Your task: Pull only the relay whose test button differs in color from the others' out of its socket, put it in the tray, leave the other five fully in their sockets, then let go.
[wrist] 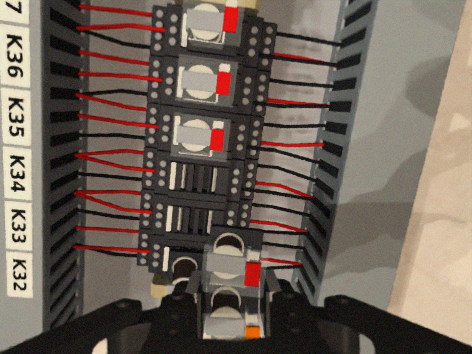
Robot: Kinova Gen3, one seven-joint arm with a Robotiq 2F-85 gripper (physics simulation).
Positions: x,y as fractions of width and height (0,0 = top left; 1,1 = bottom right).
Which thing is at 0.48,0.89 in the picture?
An orange-button relay.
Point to a grey relay panel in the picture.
0.23,0.79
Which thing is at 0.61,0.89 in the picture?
The gripper.
